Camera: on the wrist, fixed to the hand. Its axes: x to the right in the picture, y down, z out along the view.
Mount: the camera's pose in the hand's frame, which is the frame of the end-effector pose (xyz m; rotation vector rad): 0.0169 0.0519 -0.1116 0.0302 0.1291 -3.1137
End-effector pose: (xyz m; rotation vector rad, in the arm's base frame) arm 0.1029 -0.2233 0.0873 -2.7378 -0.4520 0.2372
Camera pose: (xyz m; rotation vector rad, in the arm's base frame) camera 0.1576 -0.2989 0.1693 0.4302 -2.8357 -0.6338
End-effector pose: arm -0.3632 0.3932 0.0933 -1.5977 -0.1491 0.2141
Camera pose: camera -0.3231 0.2864 0.0440 0.1770 -2.0088 -2.1024
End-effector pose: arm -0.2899 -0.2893 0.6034 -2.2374 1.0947 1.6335
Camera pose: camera -0.2360 -0.3926 0.6465 -0.9444 -1.7470 -0.2592
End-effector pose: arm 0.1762 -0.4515 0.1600 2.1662 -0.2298 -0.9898
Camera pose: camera 0.2743 -0.4349 0.2344 -0.3041 -2.1712 0.8523
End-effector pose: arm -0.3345 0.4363 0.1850 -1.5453 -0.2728 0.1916
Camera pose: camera -0.2832 0.3355 0.1335 0.3447 -1.9598 -2.1477
